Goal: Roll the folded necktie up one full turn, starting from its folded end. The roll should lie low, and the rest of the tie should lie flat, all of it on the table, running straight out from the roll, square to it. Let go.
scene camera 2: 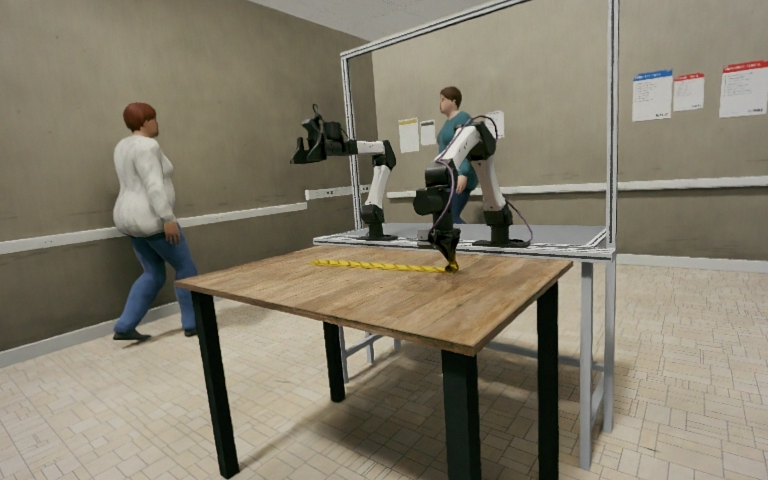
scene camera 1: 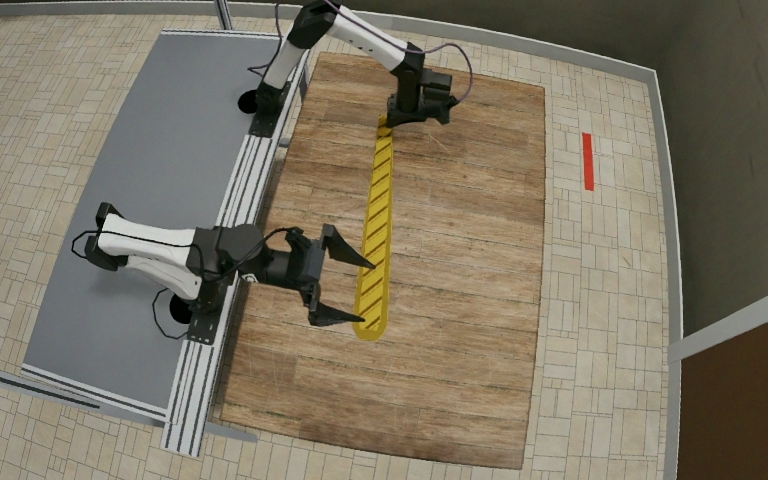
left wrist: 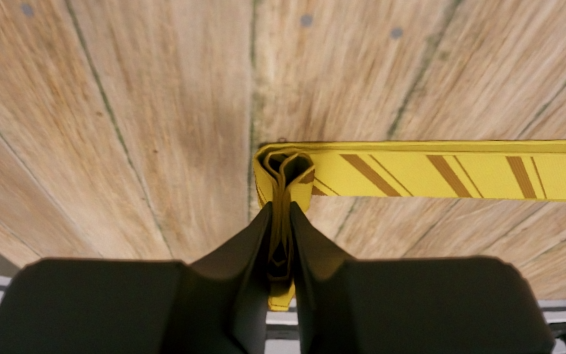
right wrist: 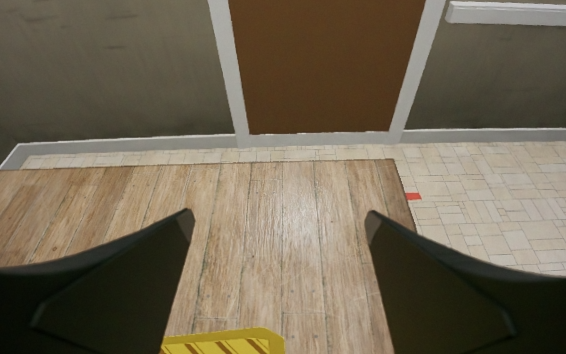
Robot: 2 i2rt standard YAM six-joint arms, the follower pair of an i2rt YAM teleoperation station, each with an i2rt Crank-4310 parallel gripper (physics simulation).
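The yellow necktie [scene camera 1: 380,217] [scene camera 2: 379,265] [left wrist: 415,175] [right wrist: 235,340] with brown stripes lies long and flat across the table, its wide end at the bottom in scene camera 1. My left gripper [scene camera 1: 389,123] [scene camera 2: 451,268] [left wrist: 281,206] points down at the tie's upper end and is shut on its folded layers. In the left wrist view the layers bunch upright between the fingers, with small loops open above them, and the flat length runs off to the right. The underside of the bunch is hidden. My right gripper [scene camera 1: 368,293] [scene camera 2: 293,160] [right wrist: 279,214] is open and empty, high above the table.
The wooden table [scene camera 1: 464,339] [scene camera 2: 362,305] [right wrist: 300,240] stands against the grey robot bench [scene camera 1: 169,141]. A metal frame [scene camera 2: 613,113] rises around the bench. Two people [scene camera 2: 144,181] [scene camera 2: 447,127] stand beyond the table. A red strip [scene camera 1: 587,161] [right wrist: 413,196] lies on the floor.
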